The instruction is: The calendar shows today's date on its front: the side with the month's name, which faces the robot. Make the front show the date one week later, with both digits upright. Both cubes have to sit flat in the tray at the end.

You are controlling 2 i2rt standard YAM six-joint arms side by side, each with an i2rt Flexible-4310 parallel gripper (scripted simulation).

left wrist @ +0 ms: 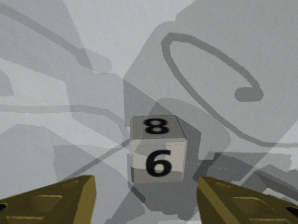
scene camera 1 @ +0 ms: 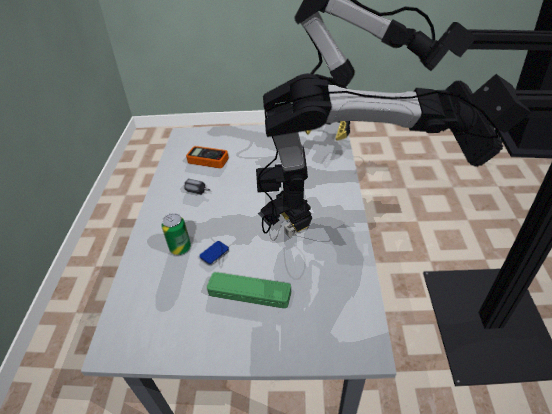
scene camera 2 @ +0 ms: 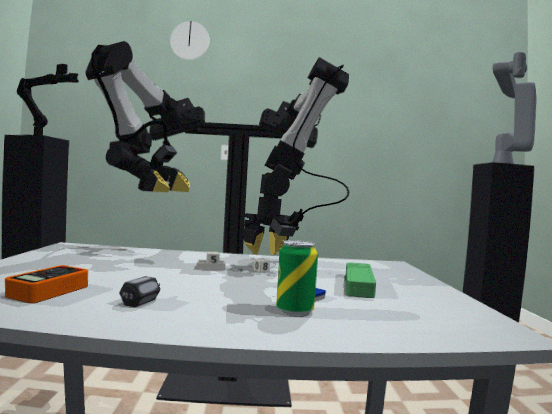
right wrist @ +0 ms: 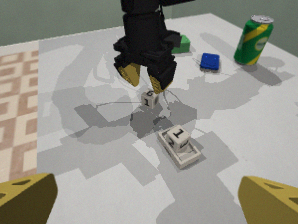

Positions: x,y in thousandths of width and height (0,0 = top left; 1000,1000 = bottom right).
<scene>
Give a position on a green box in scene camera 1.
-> At 436,697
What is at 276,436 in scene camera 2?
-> My right gripper.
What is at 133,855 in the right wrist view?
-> My right gripper.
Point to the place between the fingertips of my left gripper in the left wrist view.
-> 492,824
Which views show my left gripper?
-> The left wrist view, scene camera 1, scene camera 2 and the right wrist view: all of them.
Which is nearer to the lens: the dark grey object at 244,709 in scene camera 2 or the green box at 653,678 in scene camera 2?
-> The dark grey object.
</scene>
